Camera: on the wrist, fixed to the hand. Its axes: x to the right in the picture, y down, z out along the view.
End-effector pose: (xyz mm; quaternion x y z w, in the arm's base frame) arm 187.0 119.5 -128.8 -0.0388 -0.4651 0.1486 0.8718
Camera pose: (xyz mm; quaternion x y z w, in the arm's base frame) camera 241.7 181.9 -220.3 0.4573 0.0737 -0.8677 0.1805
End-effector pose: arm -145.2 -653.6 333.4 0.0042 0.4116 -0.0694 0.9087
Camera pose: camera -229.1 -578.4 282.9 0.3891 -0.0971 0.9057 0.1373
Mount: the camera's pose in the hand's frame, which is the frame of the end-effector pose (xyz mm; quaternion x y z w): -26.1 66.1 -101.0 -0.0131 -0.1139 0.9931 0.0236
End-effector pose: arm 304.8 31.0 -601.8 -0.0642 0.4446 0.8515 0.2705
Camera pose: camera 279.4 -89.8 -605.2 -0.5335 -0.0323 -0.3019 0.7895
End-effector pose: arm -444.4 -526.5 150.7 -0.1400 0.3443 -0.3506 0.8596
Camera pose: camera -494.1 -460.9 58.6 0.2874 0.0538 0.8659 0.4059
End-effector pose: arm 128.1 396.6 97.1 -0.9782 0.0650 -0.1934 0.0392
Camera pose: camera 58.0 329.8 173.8 0.0189 0.9711 0.1466 0.1876
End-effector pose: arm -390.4 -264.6 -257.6 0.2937 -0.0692 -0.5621 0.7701
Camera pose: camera -301.1 -190.2 -299.3 -0.1359 -0.3737 0.7172 0.5724
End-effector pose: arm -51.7 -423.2 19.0 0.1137 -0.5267 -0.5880 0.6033
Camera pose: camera 71.4 -431.6 13.6 -0.5953 -0.1864 0.5654 0.5397
